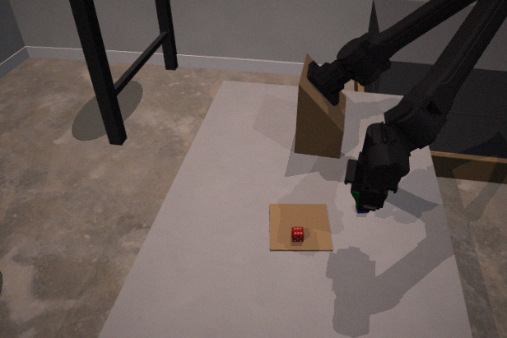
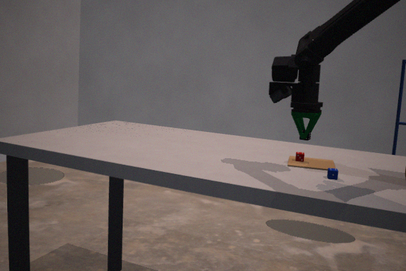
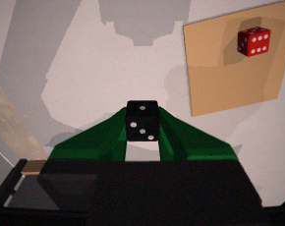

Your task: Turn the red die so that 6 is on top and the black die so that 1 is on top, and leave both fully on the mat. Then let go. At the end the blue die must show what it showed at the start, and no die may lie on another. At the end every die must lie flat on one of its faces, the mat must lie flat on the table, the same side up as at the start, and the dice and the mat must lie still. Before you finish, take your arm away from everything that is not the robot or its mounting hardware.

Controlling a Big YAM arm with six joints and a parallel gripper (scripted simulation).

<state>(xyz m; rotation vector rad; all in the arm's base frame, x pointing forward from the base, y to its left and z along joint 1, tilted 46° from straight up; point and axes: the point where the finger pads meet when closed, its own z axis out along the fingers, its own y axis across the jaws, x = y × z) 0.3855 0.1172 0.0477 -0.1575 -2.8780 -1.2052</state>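
Right now the black die is right at my hand. From my hand the other things lie so: red die 14 cm to the right, 9 cm below, 3 cm ahead; tan mat 13 cm to the right, 10 cm below, 1 cm behind; blue die 9 cm below, 9 cm behind, 1 cm to the left.
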